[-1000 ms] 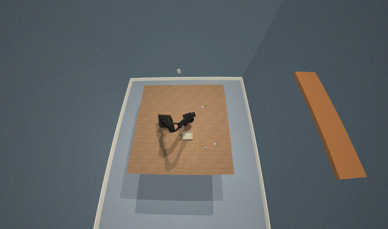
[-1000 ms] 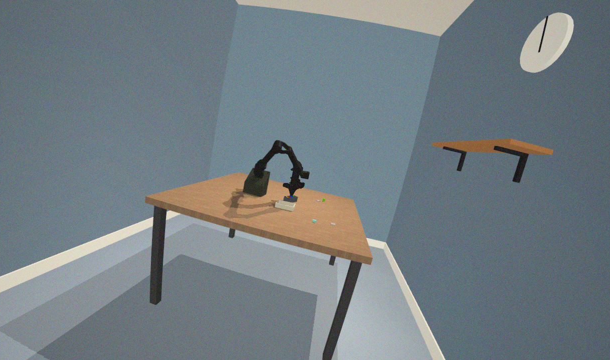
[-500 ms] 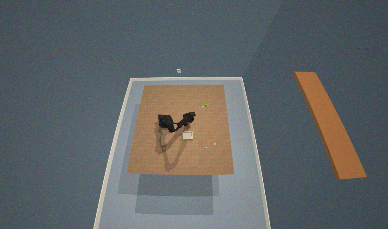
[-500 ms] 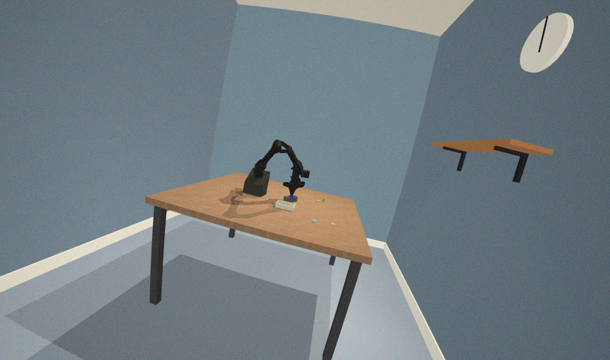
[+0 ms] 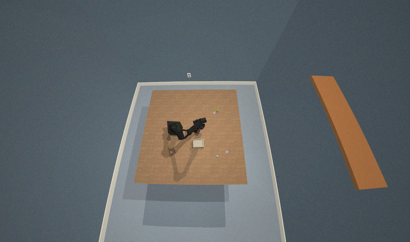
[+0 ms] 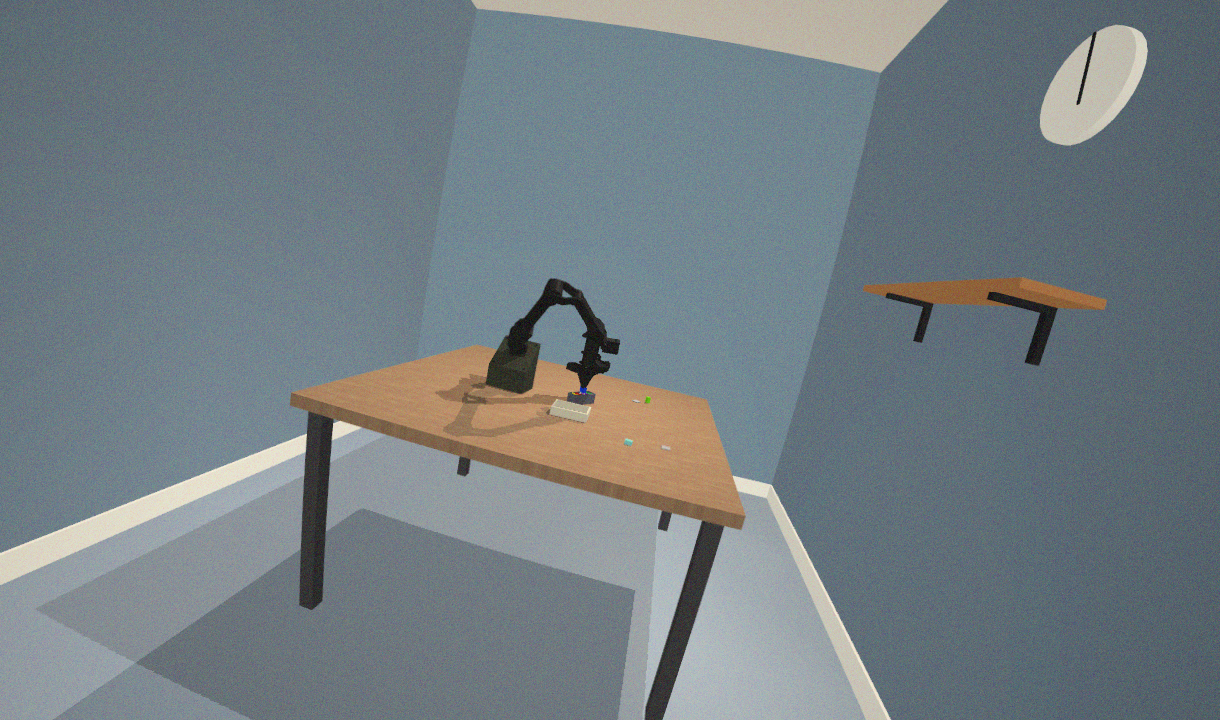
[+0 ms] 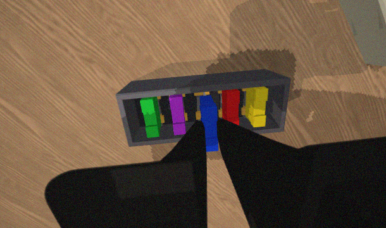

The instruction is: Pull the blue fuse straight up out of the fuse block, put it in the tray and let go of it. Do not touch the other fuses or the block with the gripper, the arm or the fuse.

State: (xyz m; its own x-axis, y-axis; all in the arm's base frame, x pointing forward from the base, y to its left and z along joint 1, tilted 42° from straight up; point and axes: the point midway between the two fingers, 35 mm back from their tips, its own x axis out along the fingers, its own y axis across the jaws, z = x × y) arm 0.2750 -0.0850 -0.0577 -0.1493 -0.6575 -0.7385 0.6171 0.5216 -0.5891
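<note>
Right now the tray is 18 cm to the right of my gripper tip, 6 cm below it and 2 cm behind it. Also, from my gripper tip: cyan piece (37 cm to the right, 19 cm ahead, 5 cm below); blue fuse (1 cm below); green piece (29 cm ahead, 24 cm to the left, 5 cm below).
</note>
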